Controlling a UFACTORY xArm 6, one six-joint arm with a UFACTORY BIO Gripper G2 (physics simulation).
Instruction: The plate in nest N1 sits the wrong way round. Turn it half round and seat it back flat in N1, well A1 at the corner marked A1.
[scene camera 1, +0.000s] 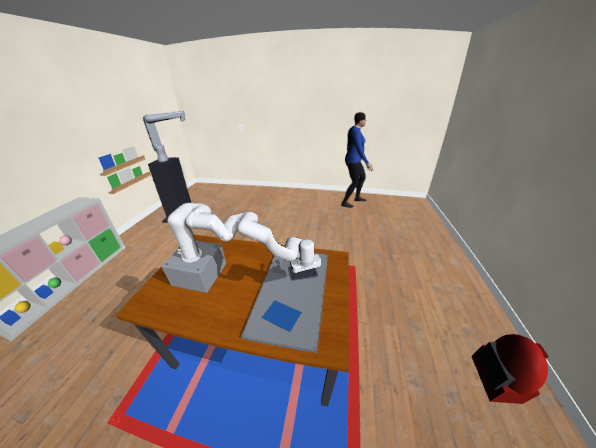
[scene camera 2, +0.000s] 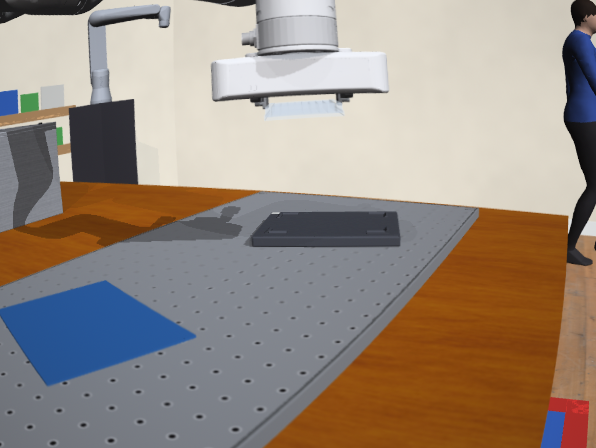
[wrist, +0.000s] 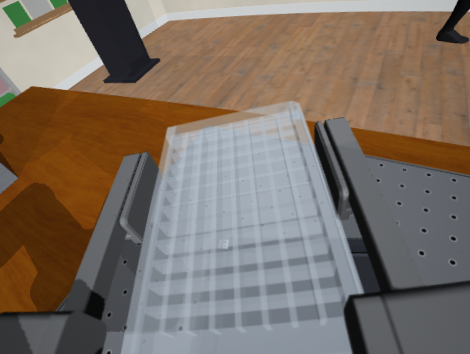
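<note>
My gripper is shut on the clear plate, with one finger along each long side. It holds the plate roughly level, well above the dark nest N1. No plate sits in the nest. A small white mark is at the nest's back left corner in the second scene view. A small white mark also shows through the plate in the wrist view. I cannot make out the plate's well A1.
The nest stands on a grey perforated board on the wooden table. A flat blue square lies on the board's near part. The arm's grey base block is at the left. A person stands beyond the table.
</note>
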